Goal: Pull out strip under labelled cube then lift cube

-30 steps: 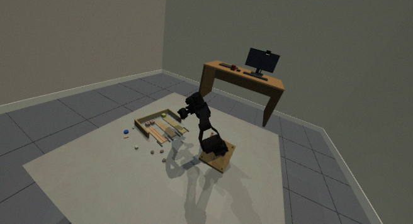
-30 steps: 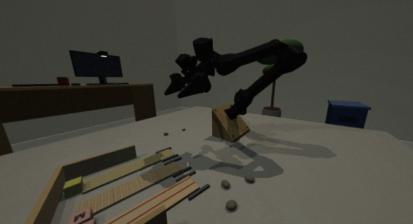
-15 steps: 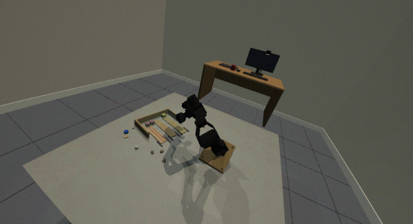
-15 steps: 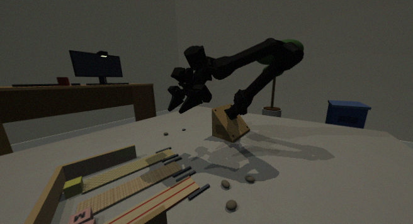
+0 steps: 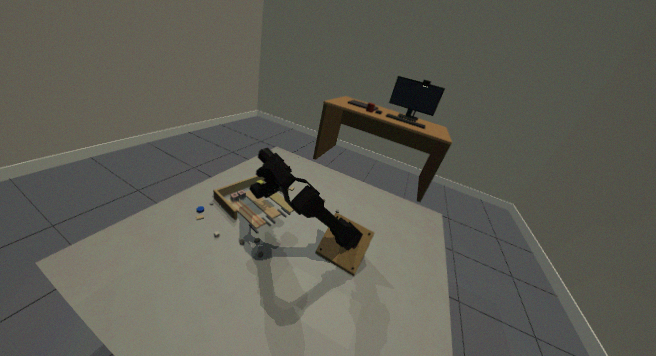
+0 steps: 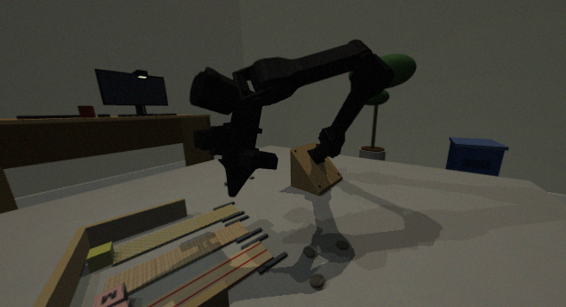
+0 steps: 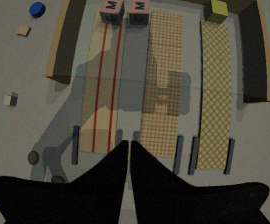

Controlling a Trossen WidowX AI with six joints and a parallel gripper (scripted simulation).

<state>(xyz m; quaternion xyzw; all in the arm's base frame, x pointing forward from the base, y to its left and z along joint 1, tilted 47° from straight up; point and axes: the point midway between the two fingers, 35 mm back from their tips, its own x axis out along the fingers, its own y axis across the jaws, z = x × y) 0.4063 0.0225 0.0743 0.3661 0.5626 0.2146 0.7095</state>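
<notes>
My gripper tip is now 11 cm above the red-lined strip, 8 cm short of it and 4 cm to the right of it. The rest, counted from my gripper tip: blue disc (23 cm ahead, 18 cm to the left, 11 cm below).
</notes>
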